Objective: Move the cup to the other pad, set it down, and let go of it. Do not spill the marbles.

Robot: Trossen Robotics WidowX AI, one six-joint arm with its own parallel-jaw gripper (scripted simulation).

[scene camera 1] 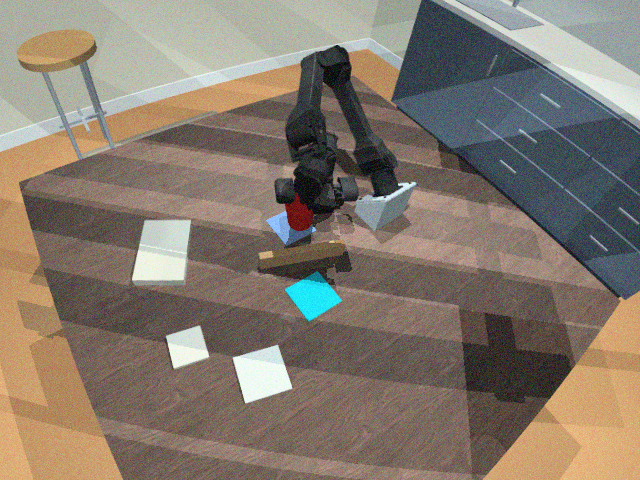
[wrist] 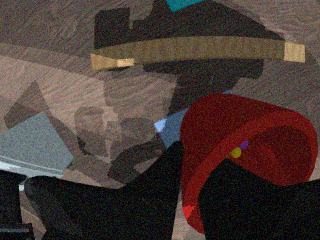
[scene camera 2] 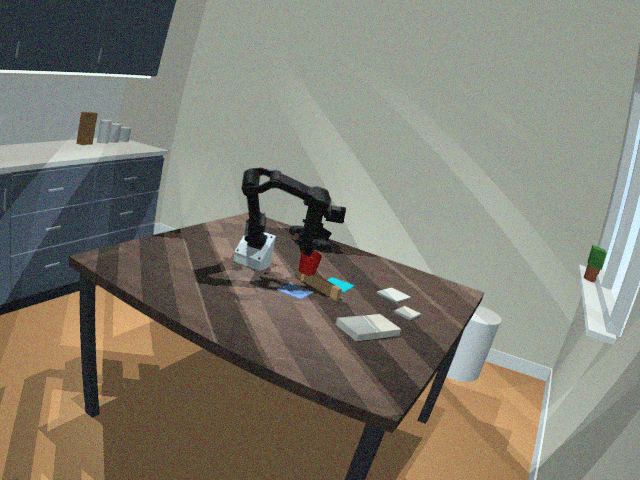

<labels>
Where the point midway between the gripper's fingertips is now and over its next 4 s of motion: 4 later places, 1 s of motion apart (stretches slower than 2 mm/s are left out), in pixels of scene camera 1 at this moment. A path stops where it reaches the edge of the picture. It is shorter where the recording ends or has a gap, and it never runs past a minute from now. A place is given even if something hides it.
My gripper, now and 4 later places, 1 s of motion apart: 312, 213; 318, 230; 325, 249; 332, 268; 329, 282
</labels>
